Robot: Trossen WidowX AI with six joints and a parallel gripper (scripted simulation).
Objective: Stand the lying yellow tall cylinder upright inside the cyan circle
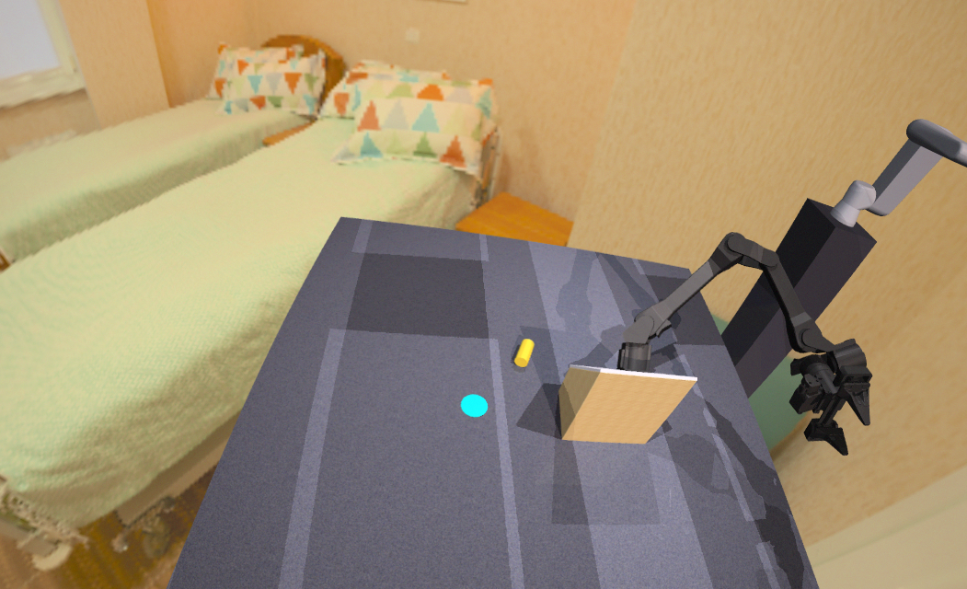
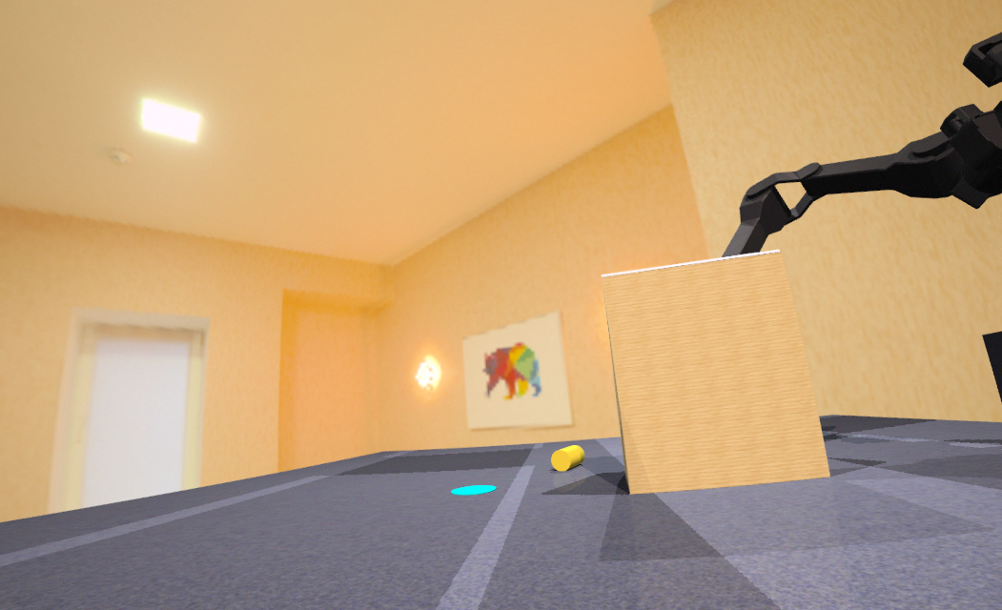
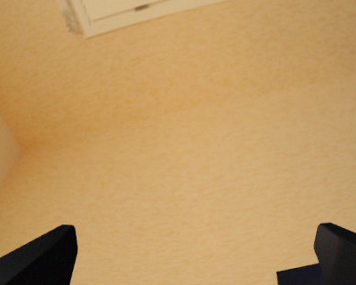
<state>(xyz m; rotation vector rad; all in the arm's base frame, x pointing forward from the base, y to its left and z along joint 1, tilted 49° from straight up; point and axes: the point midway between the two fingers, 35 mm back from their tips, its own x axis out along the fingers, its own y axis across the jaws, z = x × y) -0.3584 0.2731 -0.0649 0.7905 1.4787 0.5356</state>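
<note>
The yellow cylinder is 570 mm ahead of my gripper tip, 370 mm to the right of it and 320 mm below it. The rest, counted from my gripper tip: cyan circle 670 mm ahead, 340 mm below, 200 mm to the right.
</note>
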